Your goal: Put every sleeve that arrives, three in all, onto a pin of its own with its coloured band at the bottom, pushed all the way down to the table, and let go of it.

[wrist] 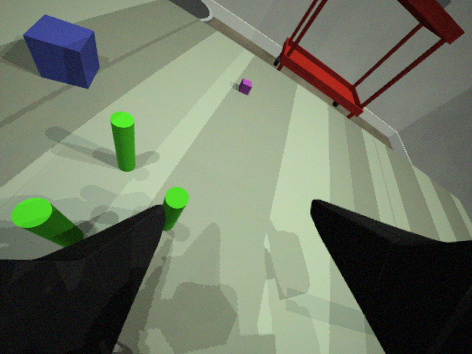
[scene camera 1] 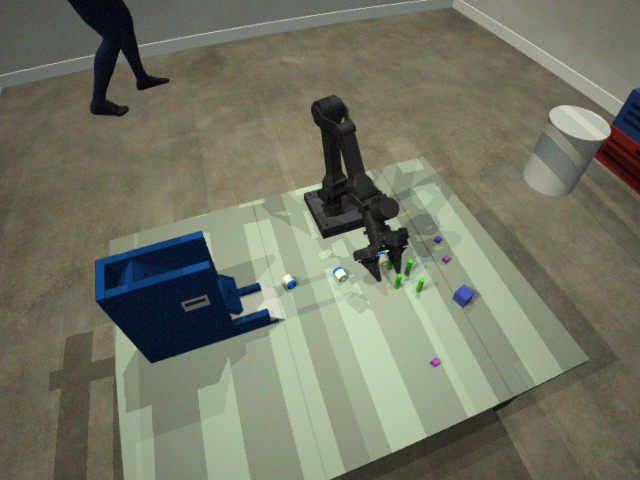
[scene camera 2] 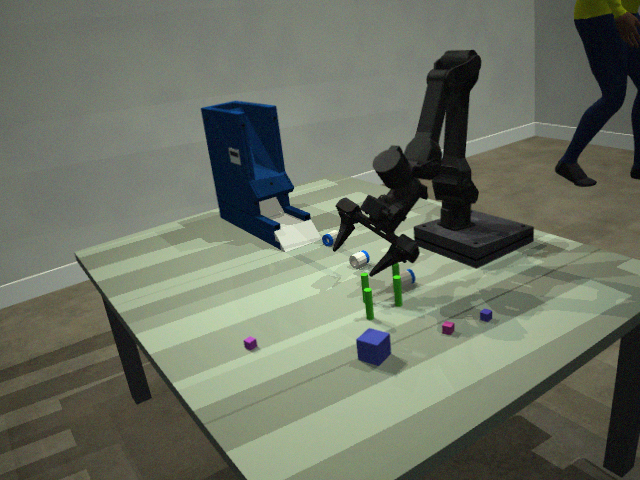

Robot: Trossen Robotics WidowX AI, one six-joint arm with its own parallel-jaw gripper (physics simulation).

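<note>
Three white sleeves with blue bands lie on their sides on the table: one sleeve [scene camera 1: 290, 282] [scene camera 2: 329, 238] near the chute, one sleeve [scene camera 1: 339, 274] [scene camera 2: 359, 259] midway, and one sleeve [scene camera 1: 383, 259] [scene camera 2: 408, 277] beside the pins, partly hidden by a pin in scene view 2. Several bare green pins stand upright, among them a front pin [scene camera 1: 420, 284] [scene camera 2: 369, 304] [wrist: 125, 145] and another pin [scene camera 1: 398, 281] [wrist: 176, 205]. My gripper [scene camera 1: 388, 275] [scene camera 2: 353, 262] [wrist: 238, 209] is open and empty, tilted above the table near the pins and the middle sleeve. No sleeve shows in the wrist view.
The blue dispenser [scene camera 1: 170, 304] [scene camera 2: 227, 170] with its white chute stands at one side of the table. A large blue cube [scene camera 1: 463, 295] [scene camera 2: 373, 346] [wrist: 65, 52] lies beyond the pins. Small cubes lie around, including a magenta cube [scene camera 1: 435, 361] [scene camera 2: 250, 343] [wrist: 245, 86].
</note>
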